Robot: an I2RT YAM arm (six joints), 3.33 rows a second.
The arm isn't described. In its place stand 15 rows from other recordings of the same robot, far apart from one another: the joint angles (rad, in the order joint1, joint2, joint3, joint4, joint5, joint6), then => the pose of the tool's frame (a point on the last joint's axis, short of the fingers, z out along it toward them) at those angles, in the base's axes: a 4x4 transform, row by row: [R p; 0 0 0 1], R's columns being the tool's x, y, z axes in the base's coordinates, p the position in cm.
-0.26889, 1.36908, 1.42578, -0.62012, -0.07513, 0.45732 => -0.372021 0.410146 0.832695 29.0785; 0.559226 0.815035 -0.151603 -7.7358; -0.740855 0.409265 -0.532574 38.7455; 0 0 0 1
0.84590, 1.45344, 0.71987, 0.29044, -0.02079, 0.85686 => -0.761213 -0.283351 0.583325 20.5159; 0.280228 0.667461 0.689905 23.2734; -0.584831 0.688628 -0.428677 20.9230; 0 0 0 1
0.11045, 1.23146, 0.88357, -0.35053, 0.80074, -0.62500 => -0.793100 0.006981 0.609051 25.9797; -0.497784 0.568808 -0.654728 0.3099; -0.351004 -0.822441 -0.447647 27.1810; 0 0 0 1
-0.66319, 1.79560, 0.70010, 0.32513, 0.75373, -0.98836 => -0.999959 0.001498 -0.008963 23.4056; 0.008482 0.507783 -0.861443 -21.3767; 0.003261 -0.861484 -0.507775 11.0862; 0 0 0 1
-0.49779, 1.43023, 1.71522, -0.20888, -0.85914, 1.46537 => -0.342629 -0.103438 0.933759 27.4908; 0.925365 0.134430 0.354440 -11.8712; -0.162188 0.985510 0.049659 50.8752; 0 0 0 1
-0.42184, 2.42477, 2.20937, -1.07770, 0.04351, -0.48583 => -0.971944 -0.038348 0.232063 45.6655; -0.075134 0.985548 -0.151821 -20.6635; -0.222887 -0.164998 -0.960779 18.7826; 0 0 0 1
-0.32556, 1.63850, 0.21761, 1.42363, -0.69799, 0.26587 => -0.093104 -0.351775 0.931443 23.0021; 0.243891 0.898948 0.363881 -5.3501; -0.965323 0.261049 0.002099 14.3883; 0 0 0 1
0.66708, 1.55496, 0.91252, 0.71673, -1.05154, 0.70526 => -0.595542 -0.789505 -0.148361 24.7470; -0.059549 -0.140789 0.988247 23.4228; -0.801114 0.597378 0.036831 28.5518; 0 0 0 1
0.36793, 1.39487, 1.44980, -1.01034, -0.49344, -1.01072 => 0.079768 -0.949321 0.304017 25.1414; -0.768919 0.135489 0.624826 11.4988; -0.634351 -0.283605 -0.719143 36.0761; 0 0 0 1
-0.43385, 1.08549, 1.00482, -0.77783, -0.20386, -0.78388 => -0.692219 -0.278354 0.665846 19.9959; -0.441312 0.893285 -0.085357 -8.4695; -0.571031 -0.352931 -0.741190 30.4686; 0 0 0 1
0.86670, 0.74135, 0.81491, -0.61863, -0.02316, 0.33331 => -0.570660 -0.622359 0.535740 10.2248; -0.166634 0.726585 0.666564 12.1663; -0.804102 0.291108 -0.518339 31.2800; 0 0 0 1
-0.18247, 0.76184, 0.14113, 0.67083, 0.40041, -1.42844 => -0.537396 0.126794 0.833744 16.4485; -0.827813 0.109463 -0.550221 -4.4462; -0.161029 -0.985871 0.046136 20.7391; 0 0 0 1
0.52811, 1.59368, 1.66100, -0.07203, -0.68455, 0.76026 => -0.648331 -0.675871 0.350522 30.6543; 0.239836 0.255652 0.936547 20.4893; -0.722596 0.691260 -0.003649 45.3298; 0 0 0 1
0.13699, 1.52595, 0.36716, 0.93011, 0.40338, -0.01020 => -0.227139 0.250824 0.941008 26.4640; -0.040782 0.962966 -0.266520 2.2376; -0.973008 -0.098913 -0.208498 15.2568; 0 0 0 1
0.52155, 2.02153, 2.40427, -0.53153, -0.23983, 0.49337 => -0.438871 -0.544766 0.714579 38.3574; 0.278399 0.673686 0.684574 23.0163; -0.854334 0.499377 -0.143999 48.2195; 0 0 0 1
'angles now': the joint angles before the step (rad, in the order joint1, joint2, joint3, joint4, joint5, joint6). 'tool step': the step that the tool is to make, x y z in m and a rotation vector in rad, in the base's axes. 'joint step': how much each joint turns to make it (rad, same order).
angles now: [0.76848, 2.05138, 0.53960, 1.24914, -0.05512, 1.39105]
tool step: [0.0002, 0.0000, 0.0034, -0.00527, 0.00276, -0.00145]
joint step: [-0.00025, -0.02005, 0.00086, -0.02663, 0.00165, -0.00149]
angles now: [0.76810, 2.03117, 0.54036, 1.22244, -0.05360, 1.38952]
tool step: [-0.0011, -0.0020, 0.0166, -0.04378, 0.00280, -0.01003]
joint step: [-0.00013, -0.10346, -0.00183, -0.13520, 0.01781, -0.02559]
